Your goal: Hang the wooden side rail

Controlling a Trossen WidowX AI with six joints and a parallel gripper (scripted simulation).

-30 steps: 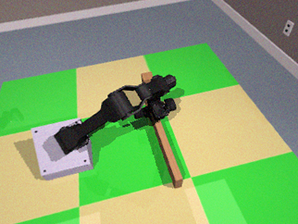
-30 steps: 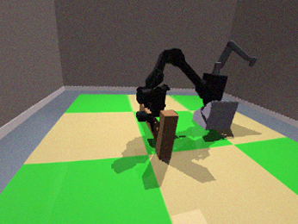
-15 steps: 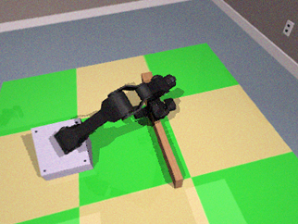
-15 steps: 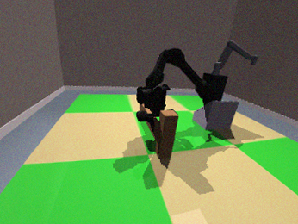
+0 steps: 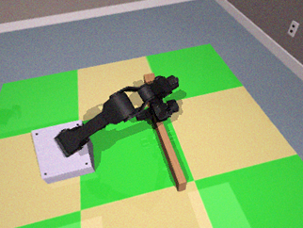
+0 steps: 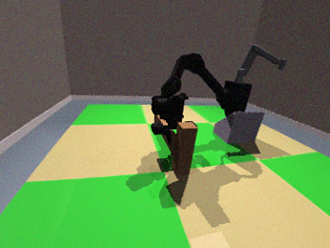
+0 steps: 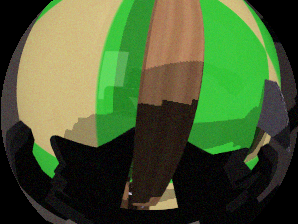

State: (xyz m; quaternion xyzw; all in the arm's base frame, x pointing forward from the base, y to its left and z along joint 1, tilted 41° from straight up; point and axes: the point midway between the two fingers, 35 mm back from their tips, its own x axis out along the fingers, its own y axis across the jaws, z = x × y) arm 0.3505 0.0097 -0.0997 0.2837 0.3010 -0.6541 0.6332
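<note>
My gripper tip is now 10 mm short of the headboard post, 140 mm to the right of it and 60 mm below it.
</note>
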